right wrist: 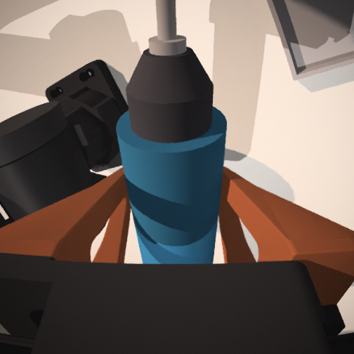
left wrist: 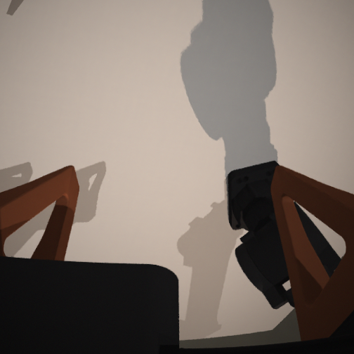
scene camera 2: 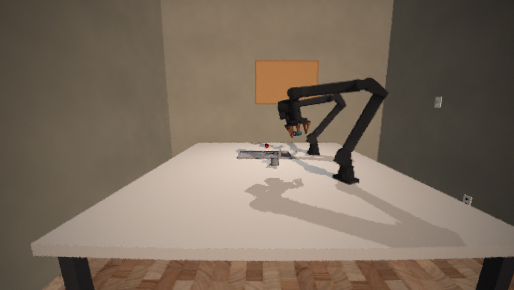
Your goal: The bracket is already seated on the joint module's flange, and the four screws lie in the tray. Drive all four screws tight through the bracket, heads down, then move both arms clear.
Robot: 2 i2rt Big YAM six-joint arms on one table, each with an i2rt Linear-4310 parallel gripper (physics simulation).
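Frame: origin at the left arm's base, x ahead, y left, z up, level; centimetres.
Where they show: left gripper, fingertip midpoint: point(scene camera 2: 299, 135); right gripper, fingertip midpoint: point(scene camera 2: 296, 134); left arm's base, link origin: point(scene camera 2: 345, 179); right arm's base, link origin: point(scene camera 2: 313, 153).
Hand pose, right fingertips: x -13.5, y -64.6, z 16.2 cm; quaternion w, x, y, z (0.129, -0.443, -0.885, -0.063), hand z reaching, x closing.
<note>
Things, the pixels of their top centre, and the offset from my right fingertips. "*": a spot on its surface instead.
- screwdriver, surface spot: point(scene camera 2: 297, 133) * dx +1.3, dy +3.2, dz +1.4 cm
- grey joint module with its bracket, top centre: point(scene camera 2: 274, 155) dx +34.3, dy +22.9, dz -9.8 cm
- flat grey tray, top centre: point(scene camera 2: 264, 153) dx +28.6, dy -3.8, dz -14.6 cm
- small red object, top centre: point(scene camera 2: 267, 144) dx +11.1, dy -31.9, dz -12.8 cm
My right gripper point(right wrist: 177, 169) is shut on a blue-handled screwdriver point(right wrist: 172, 168) with a black collar and a grey shaft that points down at the table. My left gripper point(left wrist: 177, 168) is open and empty over bare table, close beside the right arm's wrist point(left wrist: 260, 225). In the scene view the screwdriver point(scene camera 2: 297, 133) hangs high above the table with both grippers close together around it. The grey joint module with its bracket point(scene camera 2: 274, 161) stands in front of the flat grey tray point(scene camera 2: 264, 154). The screws are too small to make out.
A small red object point(scene camera 2: 266, 145) lies behind the tray. A corner of the tray point(right wrist: 316, 31) shows at the top right of the right wrist view. The two arm bases point(scene camera 2: 345, 172) stand to the right of the tray.
</note>
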